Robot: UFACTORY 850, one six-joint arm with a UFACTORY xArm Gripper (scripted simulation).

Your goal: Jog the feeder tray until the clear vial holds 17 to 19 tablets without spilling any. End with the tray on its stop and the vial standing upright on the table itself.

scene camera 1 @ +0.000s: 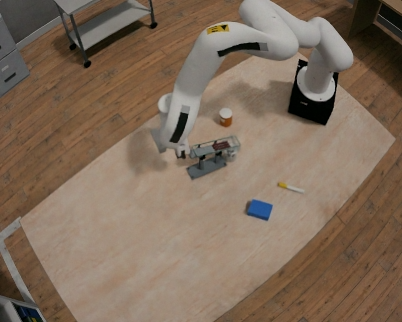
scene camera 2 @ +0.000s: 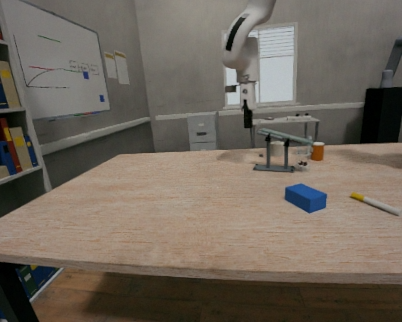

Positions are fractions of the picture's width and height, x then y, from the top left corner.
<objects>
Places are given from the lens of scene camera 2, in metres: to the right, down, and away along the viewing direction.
blue block (scene camera 2: 0.76, 0.61): 0.27, 0.10, 0.54
</objects>
